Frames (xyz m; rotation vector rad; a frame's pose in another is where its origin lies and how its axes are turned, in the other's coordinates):
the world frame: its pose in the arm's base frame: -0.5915 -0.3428 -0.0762 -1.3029 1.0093 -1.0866
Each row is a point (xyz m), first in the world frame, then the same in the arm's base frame.
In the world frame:
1: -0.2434 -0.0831 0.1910
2: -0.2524 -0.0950 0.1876
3: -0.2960 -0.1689 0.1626
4: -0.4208 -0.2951 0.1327
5: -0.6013 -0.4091 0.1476
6: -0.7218 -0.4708 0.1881
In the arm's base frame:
1: -0.4602 -0.0617 0.0038
2: -0.4659 -0.0533 0.0152
3: -0.5023 -0.0141 0.0868
4: -0.5628 0.1049 0.2075
5: -0.5911 0.2876 0.3154
6: -0.5796 0.4157 0.3739

